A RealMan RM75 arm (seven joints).
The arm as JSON. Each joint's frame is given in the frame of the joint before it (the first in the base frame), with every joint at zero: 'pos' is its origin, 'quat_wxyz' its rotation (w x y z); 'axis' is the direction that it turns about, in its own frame. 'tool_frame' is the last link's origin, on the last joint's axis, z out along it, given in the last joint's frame.
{
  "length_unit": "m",
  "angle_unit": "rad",
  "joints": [
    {
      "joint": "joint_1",
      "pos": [
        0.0,
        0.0,
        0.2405
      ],
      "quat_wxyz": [
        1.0,
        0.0,
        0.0,
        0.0
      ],
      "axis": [
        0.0,
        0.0,
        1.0
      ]
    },
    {
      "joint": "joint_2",
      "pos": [
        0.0,
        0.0,
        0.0
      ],
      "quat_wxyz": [
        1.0,
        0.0,
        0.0,
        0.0
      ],
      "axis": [
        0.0,
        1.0,
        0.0
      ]
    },
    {
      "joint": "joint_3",
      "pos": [
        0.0,
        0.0,
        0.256
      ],
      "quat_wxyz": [
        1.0,
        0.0,
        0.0,
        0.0
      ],
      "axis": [
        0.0,
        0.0,
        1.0
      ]
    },
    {
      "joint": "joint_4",
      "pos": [
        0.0,
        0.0,
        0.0
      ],
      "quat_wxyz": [
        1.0,
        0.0,
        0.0,
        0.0
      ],
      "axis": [
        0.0,
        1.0,
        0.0
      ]
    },
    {
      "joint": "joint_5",
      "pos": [
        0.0,
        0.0,
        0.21
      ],
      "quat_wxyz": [
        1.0,
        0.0,
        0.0,
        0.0
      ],
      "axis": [
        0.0,
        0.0,
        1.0
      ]
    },
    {
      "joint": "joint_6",
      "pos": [
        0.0,
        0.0,
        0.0
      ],
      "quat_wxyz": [
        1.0,
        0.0,
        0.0,
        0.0
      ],
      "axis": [
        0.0,
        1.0,
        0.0
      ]
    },
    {
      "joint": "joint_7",
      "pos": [
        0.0,
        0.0,
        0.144
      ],
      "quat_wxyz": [
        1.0,
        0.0,
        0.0,
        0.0
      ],
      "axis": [
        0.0,
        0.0,
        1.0
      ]
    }
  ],
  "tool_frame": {
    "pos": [
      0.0,
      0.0,
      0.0
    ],
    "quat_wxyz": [
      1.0,
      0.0,
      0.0,
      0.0
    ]
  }
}
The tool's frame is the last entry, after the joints.
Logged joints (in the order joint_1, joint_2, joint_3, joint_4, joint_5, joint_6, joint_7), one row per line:
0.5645 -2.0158 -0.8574 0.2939 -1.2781 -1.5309 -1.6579
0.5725 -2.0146 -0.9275 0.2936 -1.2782 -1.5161 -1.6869
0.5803 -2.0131 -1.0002 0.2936 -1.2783 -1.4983 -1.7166
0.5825 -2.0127 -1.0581 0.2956 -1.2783 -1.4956 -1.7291
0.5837 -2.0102 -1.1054 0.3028 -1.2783 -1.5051 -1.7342
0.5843 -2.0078 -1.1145 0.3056 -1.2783 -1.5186 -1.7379
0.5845 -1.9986 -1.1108 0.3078 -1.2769 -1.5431 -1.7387
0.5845 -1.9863 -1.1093 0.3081 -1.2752 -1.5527 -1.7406
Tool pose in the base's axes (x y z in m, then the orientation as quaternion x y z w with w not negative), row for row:
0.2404 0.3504 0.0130 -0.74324 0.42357 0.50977 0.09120
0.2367 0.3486 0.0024 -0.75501 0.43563 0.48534 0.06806
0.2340 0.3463 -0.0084 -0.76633 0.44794 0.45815 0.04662
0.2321 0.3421 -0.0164 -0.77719 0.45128 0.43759 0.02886
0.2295 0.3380 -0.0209 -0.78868 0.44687 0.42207 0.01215
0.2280 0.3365 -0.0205 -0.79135 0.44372 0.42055 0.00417
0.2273 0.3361 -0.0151 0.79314 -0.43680 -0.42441 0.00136
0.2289 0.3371 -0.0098 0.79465 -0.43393 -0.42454 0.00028
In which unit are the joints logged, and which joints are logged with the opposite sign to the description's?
The joints are logged in radians. Opposite sign: joint_2, joint_4, joint_7.
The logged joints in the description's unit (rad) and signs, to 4 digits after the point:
0.5645 2.0158 -0.8574 -0.2939 -1.2781 -1.5309 1.6579
0.5725 2.0146 -0.9275 -0.2936 -1.2782 -1.5161 1.6869
0.5803 2.0131 -1.0002 -0.2936 -1.2783 -1.4983 1.7166
0.5825 2.0127 -1.0581 -0.2956 -1.2783 -1.4956 1.7291
0.5837 2.0102 -1.1054 -0.3028 -1.2783 -1.5051 1.7342
0.5843 2.0078 -1.1145 -0.3056 -1.2783 -1.5186 1.7379
0.5845 1.9986 -1.1108 -0.3078 -1.2769 -1.5431 1.7387
0.5845 1.9863 -1.1093 -0.3081 -1.2752 -1.5527 1.7406

